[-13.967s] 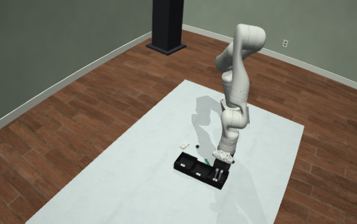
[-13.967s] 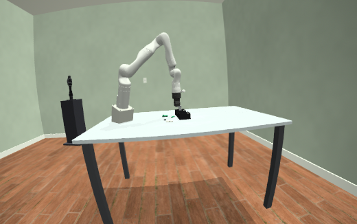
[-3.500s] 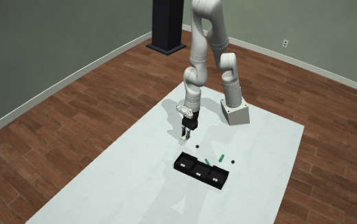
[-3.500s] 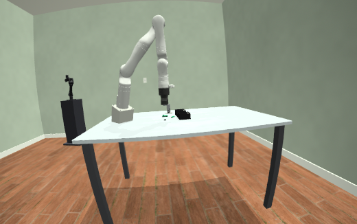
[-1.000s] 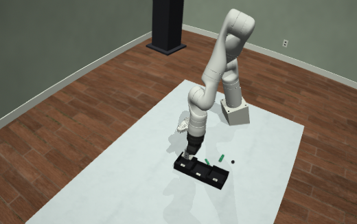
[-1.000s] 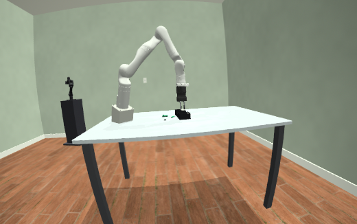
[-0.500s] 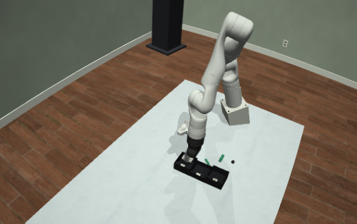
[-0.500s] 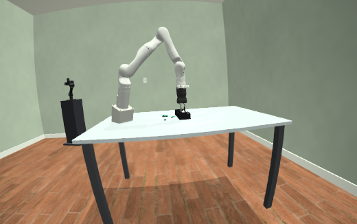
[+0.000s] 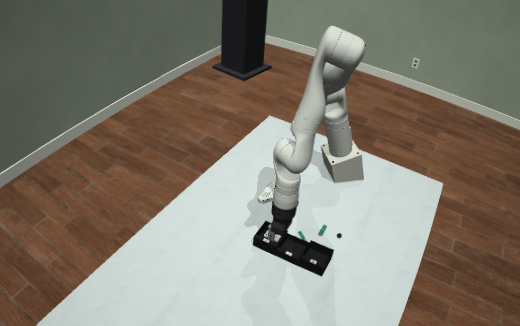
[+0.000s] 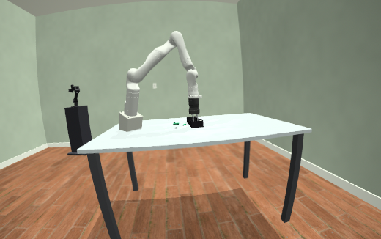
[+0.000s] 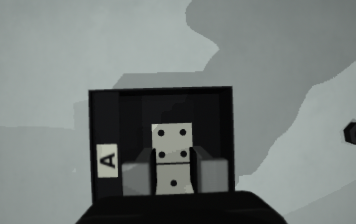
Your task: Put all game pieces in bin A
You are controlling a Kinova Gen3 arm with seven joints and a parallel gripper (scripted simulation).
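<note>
The black three-compartment bin is 8 cm to the left of my hand, 2 cm below it and 1 cm behind it. From my hand the other things lie so: white domino: 1 cm below; green item: 8 cm behind, 7 cm to the left, 4 cm below.
</note>
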